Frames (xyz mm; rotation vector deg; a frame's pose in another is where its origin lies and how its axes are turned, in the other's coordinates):
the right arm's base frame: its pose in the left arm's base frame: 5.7 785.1 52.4 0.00 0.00 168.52
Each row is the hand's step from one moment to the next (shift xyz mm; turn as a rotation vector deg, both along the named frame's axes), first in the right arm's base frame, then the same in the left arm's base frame.
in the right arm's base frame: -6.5 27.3 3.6 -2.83 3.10 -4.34
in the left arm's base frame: 0.9 -28.0 3.6 2.16 -3.60 -4.34
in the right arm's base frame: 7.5 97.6 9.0 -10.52 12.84 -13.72
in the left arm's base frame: -26.8 -94.2 9.0 7.75 -14.68 -13.72
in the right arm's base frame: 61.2 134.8 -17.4 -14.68 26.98 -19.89
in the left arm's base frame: -86.8 -119.9 -17.4 9.02 -29.36 -19.89
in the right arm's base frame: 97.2 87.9 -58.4 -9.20 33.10 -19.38
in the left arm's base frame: -112.7 -66.8 -58.4 2.43 -34.27 -19.38
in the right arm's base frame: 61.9 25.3 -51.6 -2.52 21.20 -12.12
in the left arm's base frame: -65.7 -12.5 -51.6 -1.75 -21.28 -12.12
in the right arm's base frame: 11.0 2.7 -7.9 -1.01 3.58 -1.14
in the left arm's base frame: -11.3 -0.5 -7.9 0.28 -3.71 -1.14
